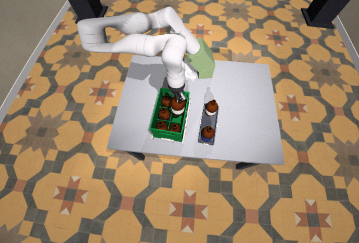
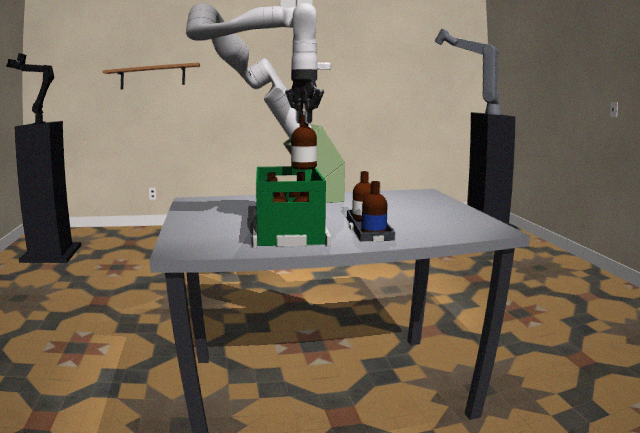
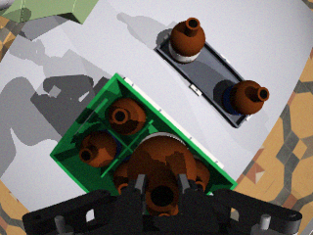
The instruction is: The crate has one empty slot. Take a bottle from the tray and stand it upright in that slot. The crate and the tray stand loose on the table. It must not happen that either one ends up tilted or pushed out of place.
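The brown bottle lies 70 mm below my hand. From my hand the other things lie so: tray: 330 mm below, 200 mm to the left; white-label bottle: 250 mm below, 210 mm to the left, 90 mm behind; crate: 260 mm below, 50 mm to the right, 10 mm behind.
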